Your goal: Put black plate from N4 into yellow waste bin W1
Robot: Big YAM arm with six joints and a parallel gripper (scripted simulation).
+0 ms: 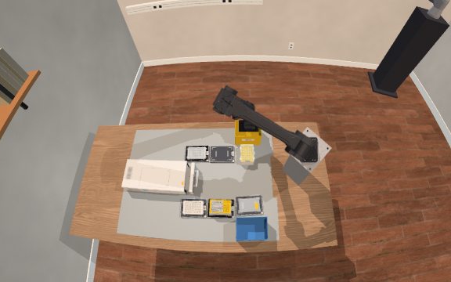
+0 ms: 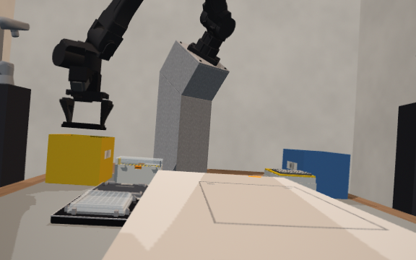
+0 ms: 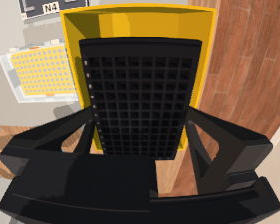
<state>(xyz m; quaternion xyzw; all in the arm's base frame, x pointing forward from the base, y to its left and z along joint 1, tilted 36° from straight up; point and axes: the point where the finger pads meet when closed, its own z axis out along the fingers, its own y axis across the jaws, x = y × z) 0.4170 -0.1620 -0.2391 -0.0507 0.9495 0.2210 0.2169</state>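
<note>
Right now my hand is right at the black plate. From my hand the other things lie so: yellow waste bin (11 cm below); grey work nest (14 cm ahead, 17 cm to the left, 14 cm below); clear plate (32 cm ahead, 21 cm to the left, 13 cm below).
</note>
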